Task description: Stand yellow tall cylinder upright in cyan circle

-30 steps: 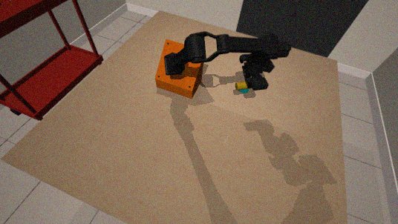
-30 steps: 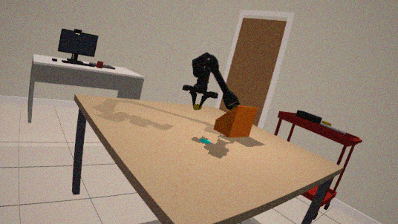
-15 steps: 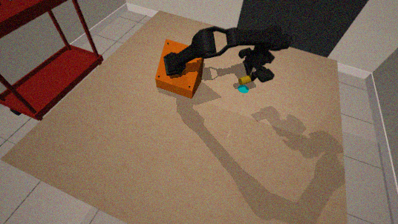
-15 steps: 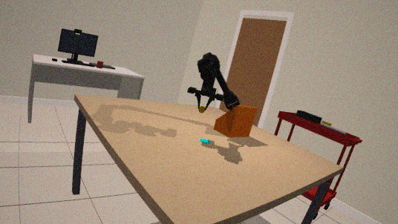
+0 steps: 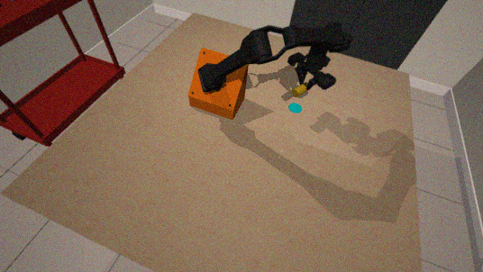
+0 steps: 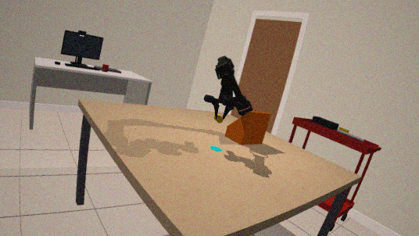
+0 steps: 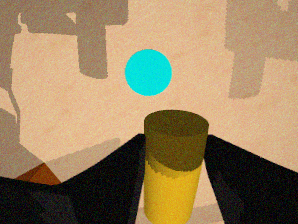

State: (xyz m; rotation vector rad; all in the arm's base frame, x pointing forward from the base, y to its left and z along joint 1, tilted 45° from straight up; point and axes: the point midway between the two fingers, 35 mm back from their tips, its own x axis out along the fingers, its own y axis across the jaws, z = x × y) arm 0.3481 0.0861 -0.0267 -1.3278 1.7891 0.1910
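The cyan circle is 14 cm below my gripper tip and 3 cm to the left of it. Round my gripper tip: yellow tall cylinder: 2 cm to the right, 1 cm behind.
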